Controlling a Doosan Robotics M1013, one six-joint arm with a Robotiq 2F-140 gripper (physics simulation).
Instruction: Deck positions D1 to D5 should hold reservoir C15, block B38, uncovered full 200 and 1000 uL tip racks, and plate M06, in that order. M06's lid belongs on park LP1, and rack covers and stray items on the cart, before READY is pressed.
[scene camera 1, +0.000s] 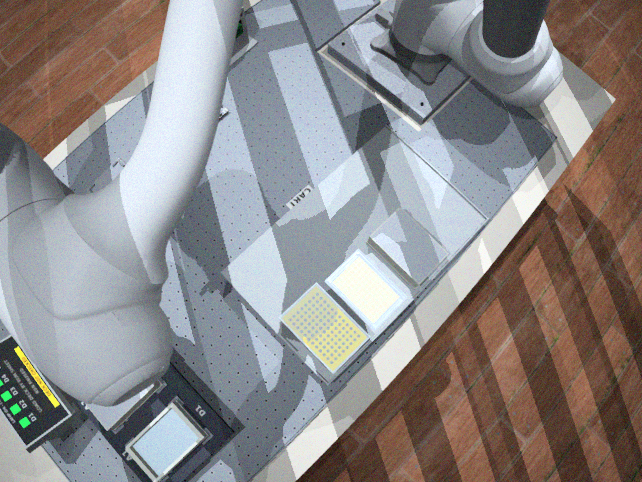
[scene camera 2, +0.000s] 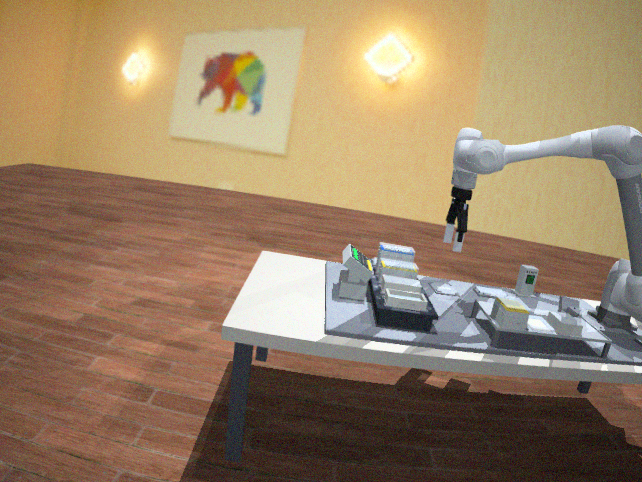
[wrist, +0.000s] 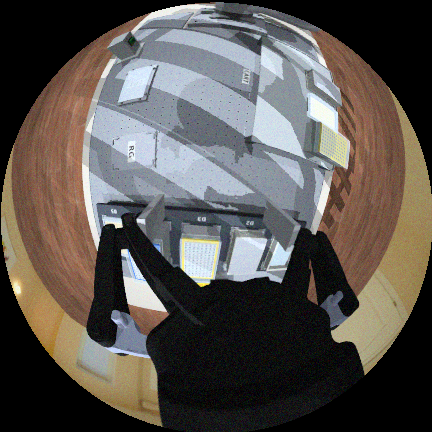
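Pixels of known places: gripper, between the fingertips: (scene camera 2: 451, 246) (wrist: 216, 207); arm's base, origin of its link: (scene camera 1: 418, 45) (scene camera 2: 611, 321).
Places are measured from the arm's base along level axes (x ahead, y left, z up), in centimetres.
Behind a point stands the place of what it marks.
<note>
My gripper (scene camera 2: 452, 238) {y -4.8, x 81.7, z 20.3 cm} (wrist: 216, 207) {y -4.8, x 81.7, z 20.3 cm} is open and empty, high above the deck (wrist: 172, 209) {y -13.8, x 88.4, z 3.9 cm}. The light-blue reservoir (scene camera 1: 165, 441) {y 17.1, x 101.2, z 5.5 cm} (wrist: 278, 252) {y 16.2, x 101.4, z 5.6 cm} sits at D1, partly behind a finger in the wrist view. A grey block (scene camera 1: 121, 409) {y 7.9, x 101.8, z 8.2 cm} (wrist: 247, 254) {y 5.0, x 99.0, z 8.2 cm} is at D2 and a yellow-edged tip rack (wrist: 200, 257) {y -7.0, x 97.2, z 11.1 cm} at D3. A finger partly hides the blue-edged rack (wrist: 142, 265) at D4; little of the plate (wrist: 111, 221) {y -32.0, x 91.1, z 5.5 cm} at D5 shows. A pale lid (wrist: 137, 84) {y -26.4, x 51.7, z 0.0 cm} lies on the park. The cart (scene camera 1: 259, 269) {y 9.0, x 66.3, z 4.2 cm} (wrist: 280, 120) {y 11.4, x 64.6, z 4.2 cm} holds a yellow dotted rack (scene camera 1: 326, 329) {y 25.8, x 67.5, z 11.2 cm} (scene camera 2: 510, 306) {y 30.4, x 70.7, z 11.2 cm} (wrist: 334, 145) {y 24.3, x 67.7, z 11.2 cm}.
A cream-topped item (scene camera 1: 365, 290) {y 26.6, x 57.1, z 5.9 cm} (wrist: 322, 110) {y 25.4, x 56.4, z 5.8 cm} and a clear grey cover (scene camera 1: 407, 246) {y 27.5, x 46.4, z 8.4 cm} (wrist: 325, 87) {y 26.0, x 47.5, z 8.4 cm} are also on the cart. A box with a green face (scene camera 2: 527, 280) {y -32.0, x 30.9, z 5.7 cm} (wrist: 125, 47) stands near the far edge. A status panel (scene camera 1: 36, 389) {y -6.4, x 110.8, z 9.5 cm} (scene camera 2: 357, 262) {y 1.1, x 115.5, z 11.4 cm} stands behind the deck. The RG mark (wrist: 131, 151) {y -26.3, x 73.3, z -1.0 cm} is beyond D4.
</note>
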